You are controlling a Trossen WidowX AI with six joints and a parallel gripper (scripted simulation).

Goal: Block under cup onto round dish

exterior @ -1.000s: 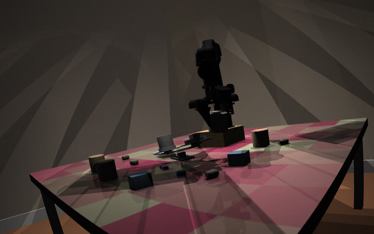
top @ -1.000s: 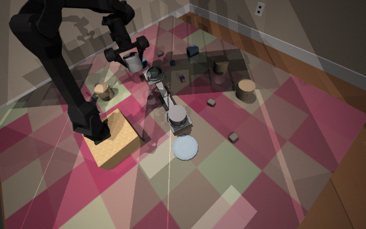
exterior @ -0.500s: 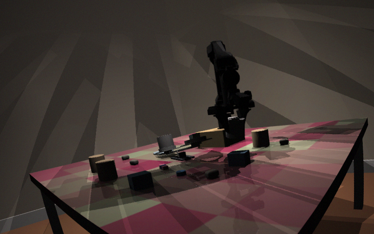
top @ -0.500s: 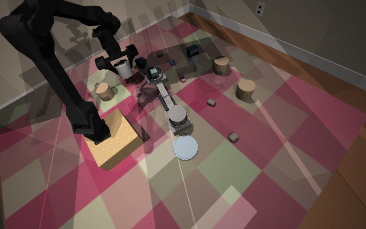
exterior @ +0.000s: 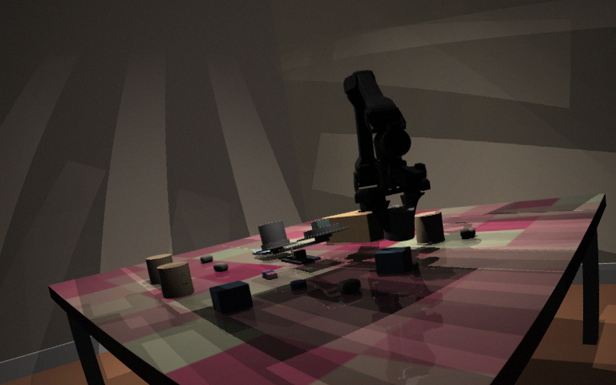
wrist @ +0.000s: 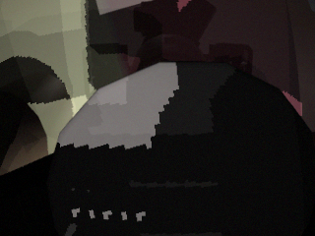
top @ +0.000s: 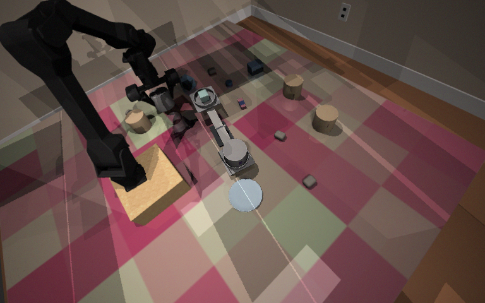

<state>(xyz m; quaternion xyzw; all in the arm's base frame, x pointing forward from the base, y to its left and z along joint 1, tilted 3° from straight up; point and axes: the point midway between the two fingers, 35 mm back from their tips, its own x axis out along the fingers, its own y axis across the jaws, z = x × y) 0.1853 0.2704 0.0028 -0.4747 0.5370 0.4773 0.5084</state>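
The round dish lies 480 mm to the right of my gripper tip, 70 mm ahead of it and 50 mm below it. Also, from my gripper tip: blue disc (280 mm ahead, 50 mm below, 10 mm to the right); red-blue piece (260 mm ahead, 160 mm to the right, 50 mm below).
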